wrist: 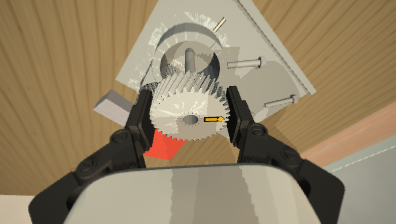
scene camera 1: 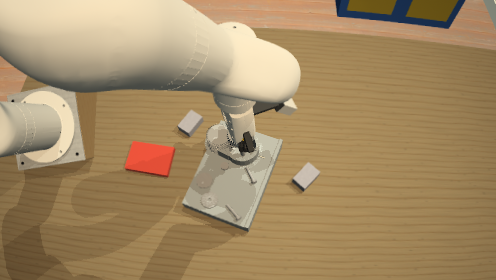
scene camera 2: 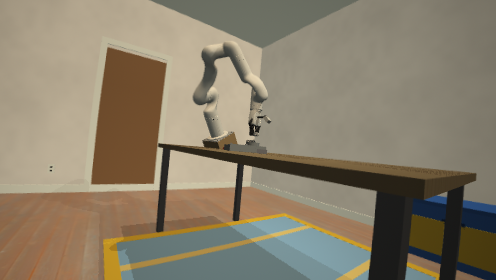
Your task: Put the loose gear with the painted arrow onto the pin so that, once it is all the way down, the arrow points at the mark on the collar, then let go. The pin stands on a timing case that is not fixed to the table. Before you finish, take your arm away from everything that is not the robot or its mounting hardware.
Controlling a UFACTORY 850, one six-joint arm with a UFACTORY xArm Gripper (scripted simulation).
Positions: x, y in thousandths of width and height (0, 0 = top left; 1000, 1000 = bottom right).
Labels:
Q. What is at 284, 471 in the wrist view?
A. A grey block.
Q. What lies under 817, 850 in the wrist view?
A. My gripper.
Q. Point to a flat red block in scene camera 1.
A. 309, 570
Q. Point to a pale toothed gear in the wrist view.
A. At 481, 475

